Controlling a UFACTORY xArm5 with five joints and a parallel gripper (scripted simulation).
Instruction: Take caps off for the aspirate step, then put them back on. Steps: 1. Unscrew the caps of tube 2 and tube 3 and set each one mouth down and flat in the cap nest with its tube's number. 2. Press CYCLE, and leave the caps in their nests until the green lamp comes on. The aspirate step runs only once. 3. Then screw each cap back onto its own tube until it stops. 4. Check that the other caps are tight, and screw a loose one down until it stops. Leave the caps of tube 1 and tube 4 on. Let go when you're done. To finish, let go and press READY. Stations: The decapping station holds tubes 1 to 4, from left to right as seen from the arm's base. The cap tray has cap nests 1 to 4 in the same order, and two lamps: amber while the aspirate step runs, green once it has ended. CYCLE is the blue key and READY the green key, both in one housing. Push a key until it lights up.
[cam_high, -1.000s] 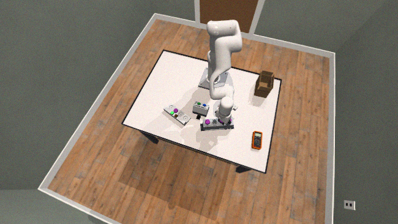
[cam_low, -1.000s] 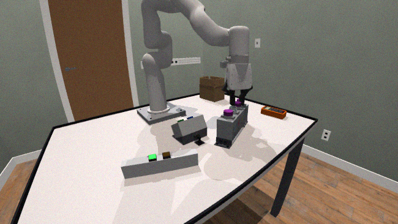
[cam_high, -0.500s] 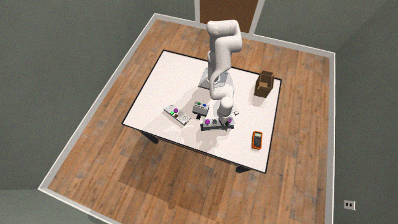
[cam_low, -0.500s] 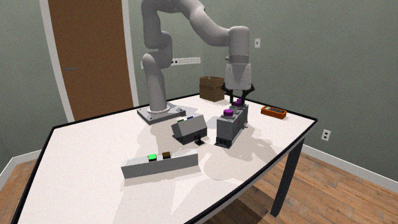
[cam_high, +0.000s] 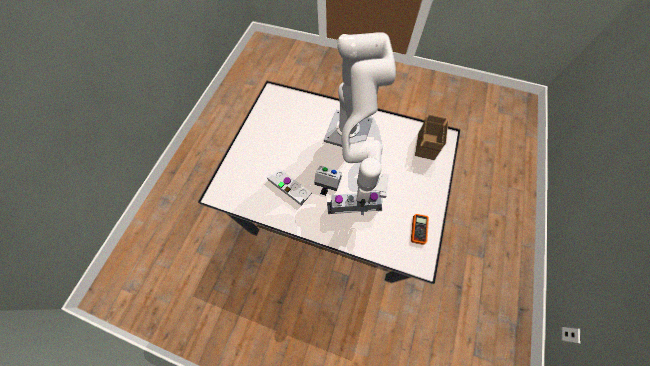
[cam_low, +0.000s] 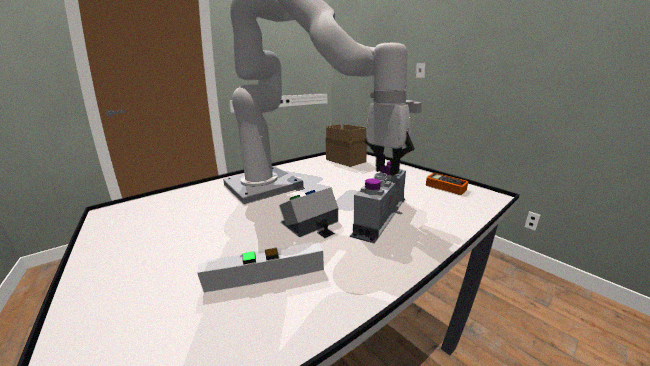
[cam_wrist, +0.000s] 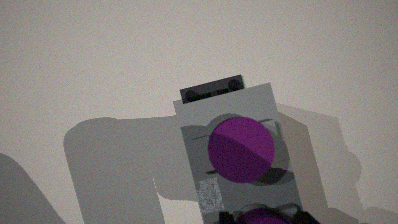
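My hand is 10 mm above the purple cap. From my hand the other things lie so: key housing 190 mm to the right, 80 mm below, 80 mm behind; then blue key 170 mm to the right, 100 mm behind, 60 mm below; then grey decapping station 130 mm below, 20 mm to the right, 10 mm ahead.
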